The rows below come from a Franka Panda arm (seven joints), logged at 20 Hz.
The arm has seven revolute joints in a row. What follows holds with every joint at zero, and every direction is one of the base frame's. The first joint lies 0.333 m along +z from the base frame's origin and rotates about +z. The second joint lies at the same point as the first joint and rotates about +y. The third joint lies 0.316 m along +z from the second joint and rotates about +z. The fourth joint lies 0.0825 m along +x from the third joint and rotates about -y. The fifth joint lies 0.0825 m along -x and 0.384 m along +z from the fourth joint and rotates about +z. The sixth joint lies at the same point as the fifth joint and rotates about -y. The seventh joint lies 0.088 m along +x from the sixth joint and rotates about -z. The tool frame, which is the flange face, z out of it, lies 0.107 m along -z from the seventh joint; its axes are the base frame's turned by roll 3.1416, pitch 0 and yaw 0 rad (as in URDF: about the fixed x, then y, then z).
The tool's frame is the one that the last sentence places.
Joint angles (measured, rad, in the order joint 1, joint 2, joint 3, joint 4, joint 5, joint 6, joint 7), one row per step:
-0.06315, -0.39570, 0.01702, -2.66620, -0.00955, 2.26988, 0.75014
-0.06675, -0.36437, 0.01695, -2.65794, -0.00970, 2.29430, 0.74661
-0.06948, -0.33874, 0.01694, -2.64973, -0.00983, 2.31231, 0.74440
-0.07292, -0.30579, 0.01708, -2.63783, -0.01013, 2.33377, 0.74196
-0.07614, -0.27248, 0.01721, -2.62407, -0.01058, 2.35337, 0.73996
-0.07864, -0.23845, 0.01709, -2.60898, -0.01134, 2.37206, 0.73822
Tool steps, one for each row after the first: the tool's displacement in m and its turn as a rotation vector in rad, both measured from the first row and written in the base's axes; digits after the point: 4 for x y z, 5 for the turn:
0.0059, -0.0017, -0.0066, 0.00050, -0.00133, 0.00035
0.0108, -0.0030, -0.0116, 0.00089, -0.00191, 0.00019
0.0173, -0.0046, -0.0180, 0.00128, -0.00231, -0.00014
0.0240, -0.0062, -0.0241, 0.00161, -0.00236, -0.00061
0.0309, -0.0077, -0.0304, 0.00182, -0.00210, -0.00066

